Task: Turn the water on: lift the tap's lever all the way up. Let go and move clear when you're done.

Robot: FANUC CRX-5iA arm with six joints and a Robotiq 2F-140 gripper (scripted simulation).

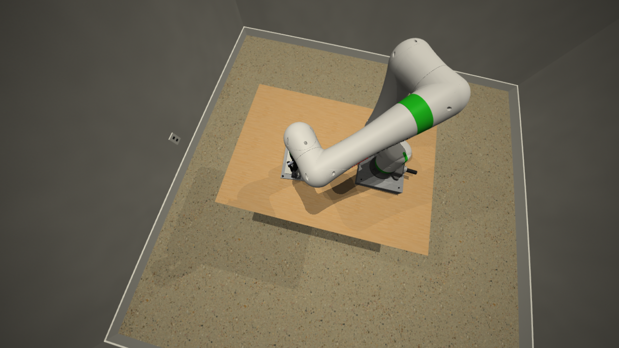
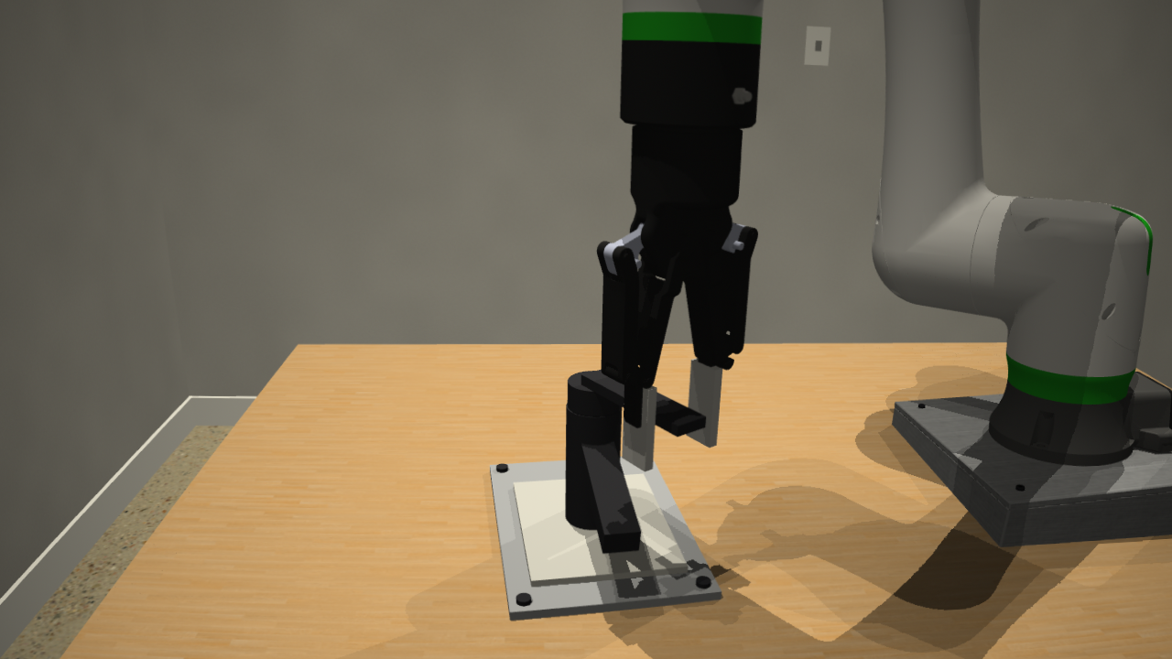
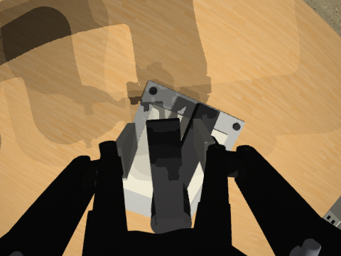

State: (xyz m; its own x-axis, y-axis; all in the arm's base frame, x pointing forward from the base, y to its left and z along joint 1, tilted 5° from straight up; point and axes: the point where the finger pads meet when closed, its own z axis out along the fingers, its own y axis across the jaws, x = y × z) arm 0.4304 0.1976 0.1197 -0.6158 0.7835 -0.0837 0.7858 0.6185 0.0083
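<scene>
The lever is 2 cm ahead of my hand and 3 cm to the right of it. Round my hand: black tap: 4 cm ahead, 5 cm to the right, 5 cm below.
</scene>
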